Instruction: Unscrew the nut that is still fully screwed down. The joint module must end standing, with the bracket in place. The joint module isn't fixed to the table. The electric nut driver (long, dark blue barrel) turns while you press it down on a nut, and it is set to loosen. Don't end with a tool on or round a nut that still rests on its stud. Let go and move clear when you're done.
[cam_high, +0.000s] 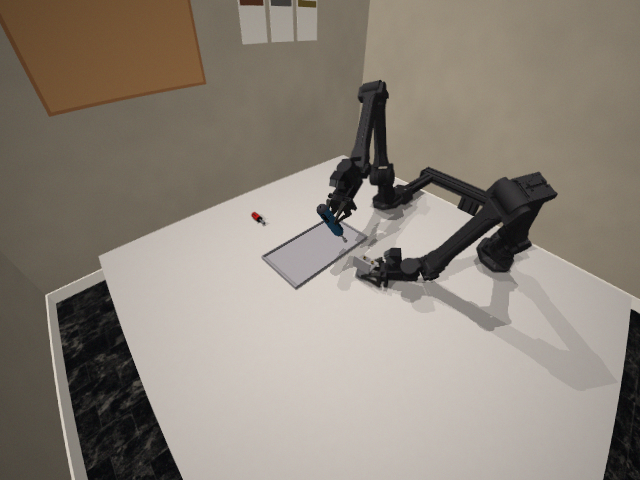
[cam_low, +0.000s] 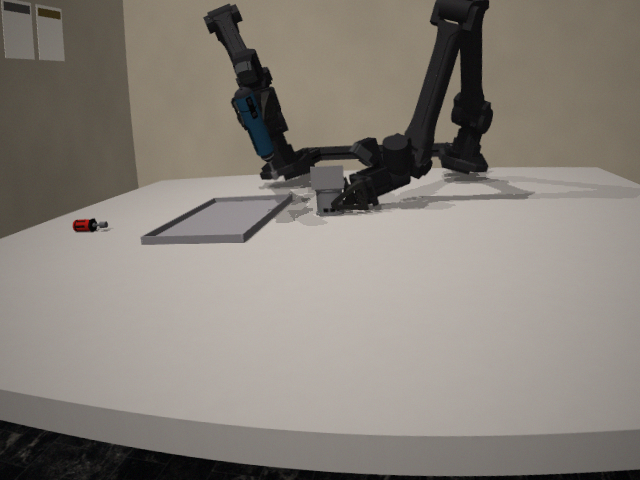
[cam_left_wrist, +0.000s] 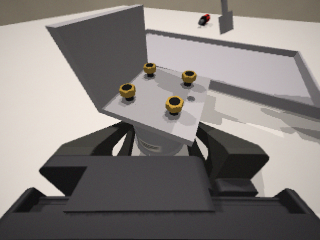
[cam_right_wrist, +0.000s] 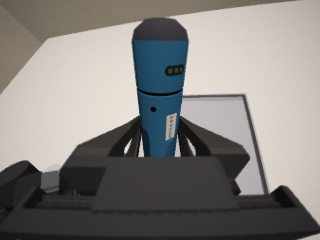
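The joint module is 10 mm above my left hand. Also, from my left hand: short red-handled tool: 90 mm ahead, 570 mm to the right, 10 mm below; l-shaped bracket: 50 mm above; grey tray: 30 mm ahead, 240 mm to the right, 20 mm below.
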